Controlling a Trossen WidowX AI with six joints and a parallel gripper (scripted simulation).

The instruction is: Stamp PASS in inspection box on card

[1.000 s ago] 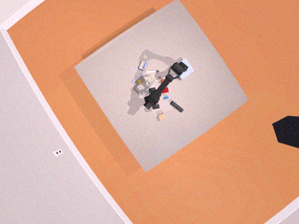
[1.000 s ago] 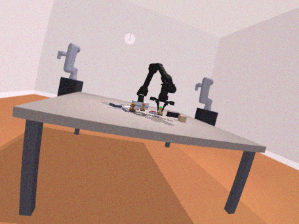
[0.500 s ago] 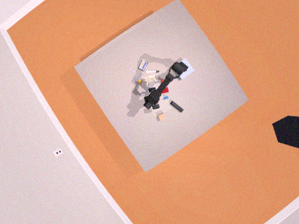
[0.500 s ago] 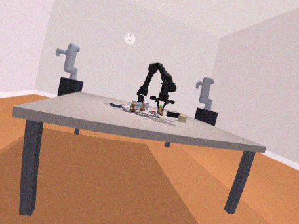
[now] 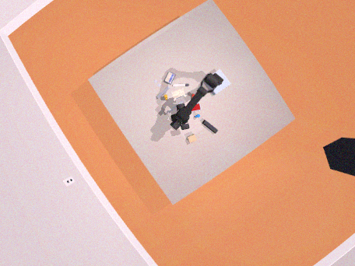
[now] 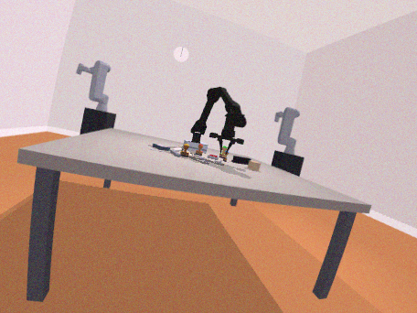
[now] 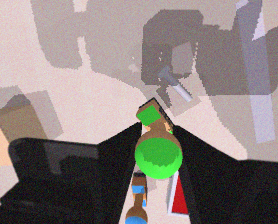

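The small grey piece lies 5 cm below my gripper tip, 3 cm ahead of it and 2 cm to the right of it. From my gripper tip the other things lie so: red ink pad (13 cm behind, 5 cm below, 4 cm to the right); then blue-knobbed stamp (12 cm behind, 4 cm to the left, 3 cm below); then green-topped PASS stamp (right at my gripper tip).
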